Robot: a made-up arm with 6 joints.
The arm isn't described. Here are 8 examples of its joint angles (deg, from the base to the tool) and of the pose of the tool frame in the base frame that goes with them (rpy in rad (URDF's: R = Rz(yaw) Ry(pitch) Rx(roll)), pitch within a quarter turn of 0, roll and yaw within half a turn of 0; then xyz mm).
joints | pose
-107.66 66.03 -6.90 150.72 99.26 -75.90 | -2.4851 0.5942 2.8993 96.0 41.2 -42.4
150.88 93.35 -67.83 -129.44 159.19 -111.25 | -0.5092 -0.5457 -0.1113 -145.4 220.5 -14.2
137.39 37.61 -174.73 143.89 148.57 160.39 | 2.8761 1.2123 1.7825 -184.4 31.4 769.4
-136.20 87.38 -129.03 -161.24 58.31 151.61 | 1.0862 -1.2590 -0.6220 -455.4 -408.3 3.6
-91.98 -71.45 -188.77 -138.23 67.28 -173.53 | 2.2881 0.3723 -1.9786 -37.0 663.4 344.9
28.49 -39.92 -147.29 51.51 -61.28 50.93 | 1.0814 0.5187 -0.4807 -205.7 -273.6 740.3
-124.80 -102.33 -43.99 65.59 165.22 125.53 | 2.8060 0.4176 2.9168 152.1 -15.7 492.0
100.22 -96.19 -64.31 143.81 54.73 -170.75 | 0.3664 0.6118 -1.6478 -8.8 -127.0 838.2
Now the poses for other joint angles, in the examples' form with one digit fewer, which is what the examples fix.
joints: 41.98 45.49 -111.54 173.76 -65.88 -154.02
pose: 3.052 -0.044 0.326 285 230 204
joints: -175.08 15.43 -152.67 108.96 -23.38 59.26
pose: 0.163 0.934 2.947 -357 123 793
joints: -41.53 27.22 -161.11 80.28 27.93 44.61
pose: -0.969 0.192 -1.577 295 -304 864
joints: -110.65 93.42 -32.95 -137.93 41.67 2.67
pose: -2.505 -0.128 0.641 72 214 -54
